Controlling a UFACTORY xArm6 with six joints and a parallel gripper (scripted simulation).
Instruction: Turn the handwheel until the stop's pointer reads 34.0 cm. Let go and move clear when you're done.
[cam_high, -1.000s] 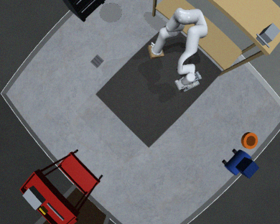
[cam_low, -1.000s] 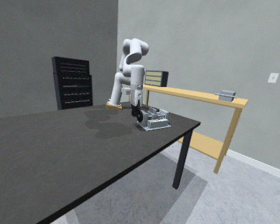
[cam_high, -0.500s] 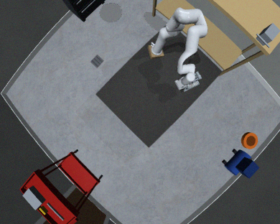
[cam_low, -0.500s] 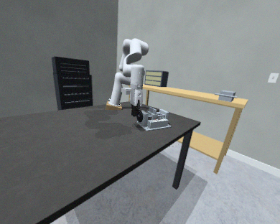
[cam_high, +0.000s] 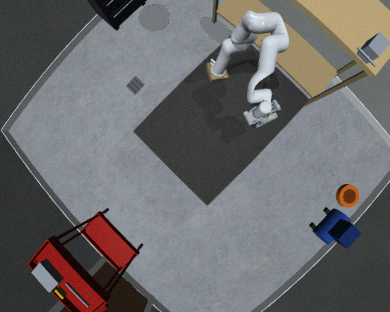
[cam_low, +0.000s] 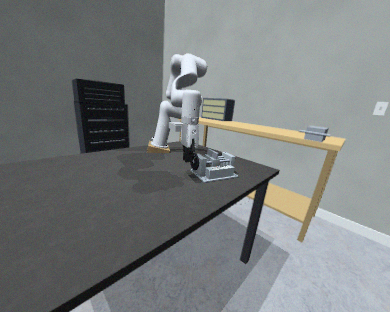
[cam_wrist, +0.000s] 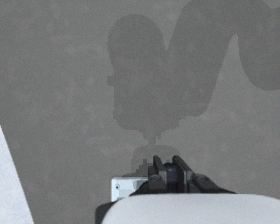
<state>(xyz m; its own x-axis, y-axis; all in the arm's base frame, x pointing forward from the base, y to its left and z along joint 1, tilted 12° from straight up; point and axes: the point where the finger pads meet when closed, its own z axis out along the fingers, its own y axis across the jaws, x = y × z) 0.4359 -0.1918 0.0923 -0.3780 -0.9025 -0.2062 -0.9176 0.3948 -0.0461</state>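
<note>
The upright knob lies 10 mm to the left of my hand. Also, from my hand: handwheel (20 mm to the left, 10 mm below, 10 mm ahead); then sliding stop (130 mm to the left, 60 mm ahead, 10 mm below).
</note>
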